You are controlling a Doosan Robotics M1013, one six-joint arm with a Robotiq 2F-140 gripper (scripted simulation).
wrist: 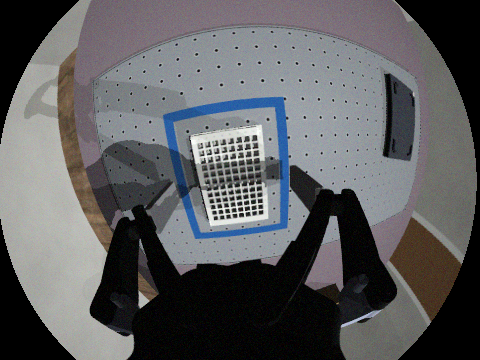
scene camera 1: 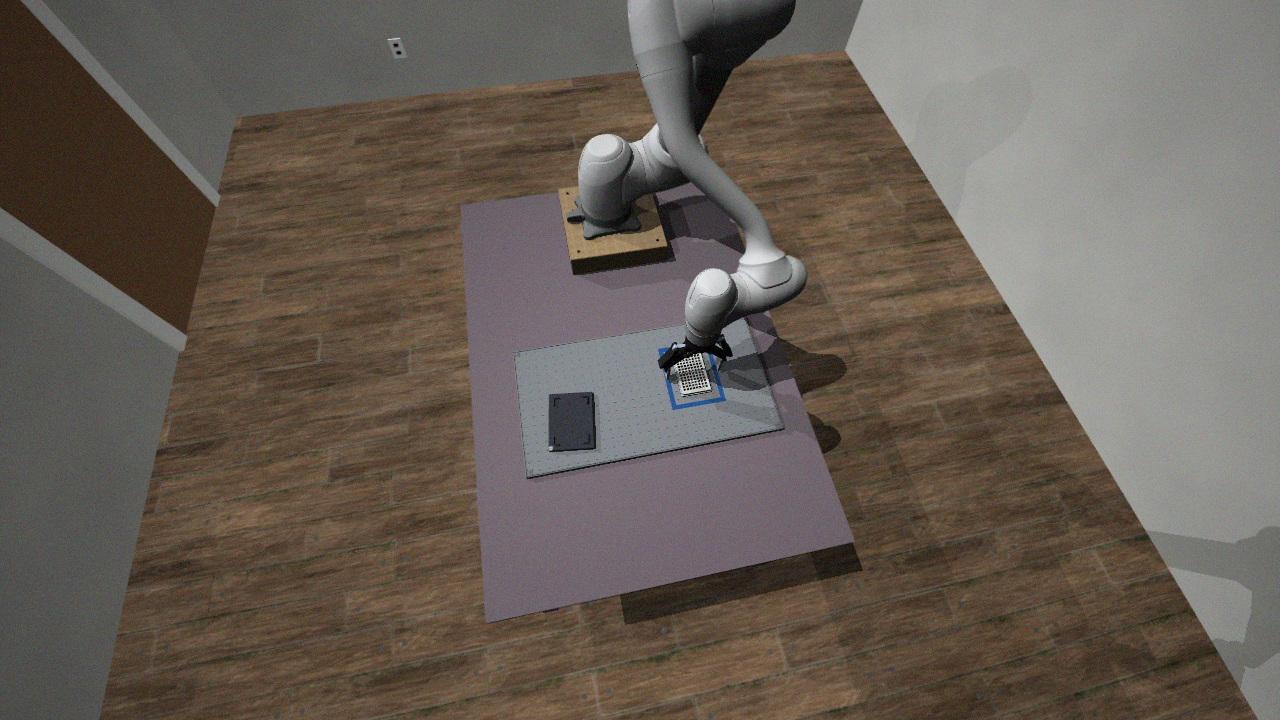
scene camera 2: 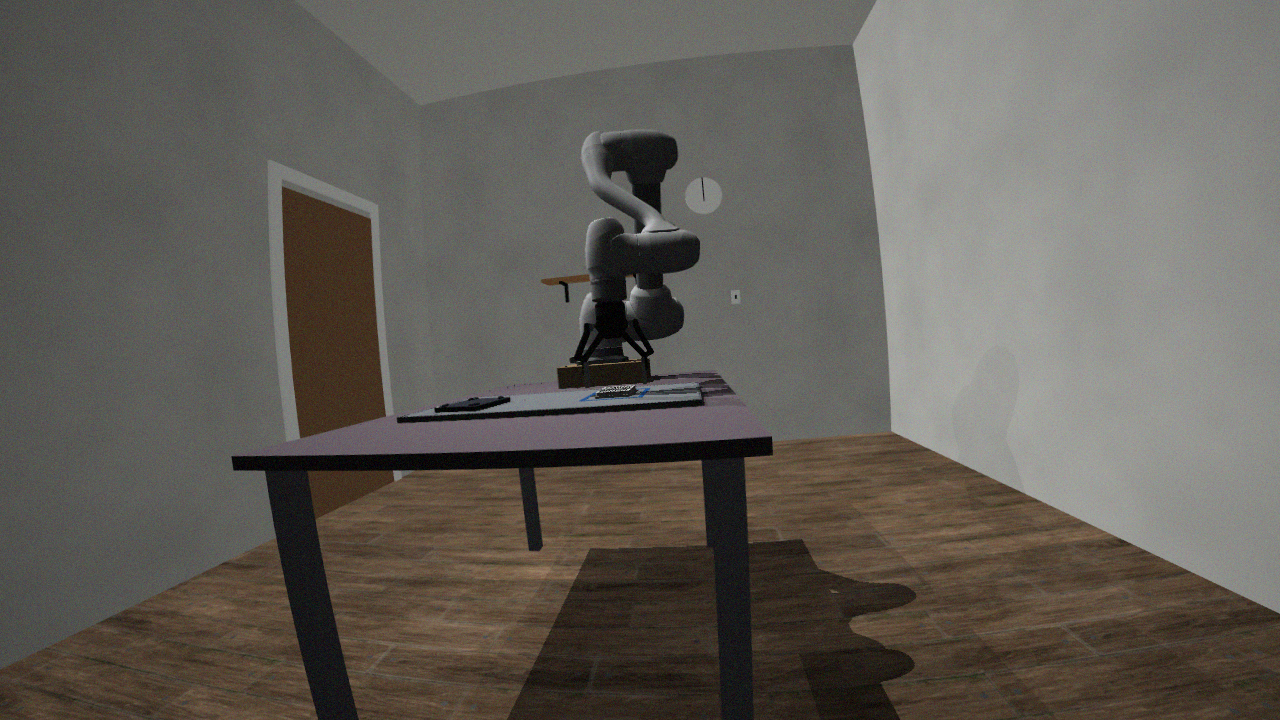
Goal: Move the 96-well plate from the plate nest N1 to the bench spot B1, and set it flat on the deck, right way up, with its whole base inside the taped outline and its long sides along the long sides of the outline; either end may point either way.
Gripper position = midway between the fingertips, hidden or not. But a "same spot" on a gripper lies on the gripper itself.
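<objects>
My gripper: visible in scene camera 2 (616,385), scene camera 1, wrist view. Same spot on the gripper: (scene camera 1: 676,353) and (wrist: 372,271).
</objects>
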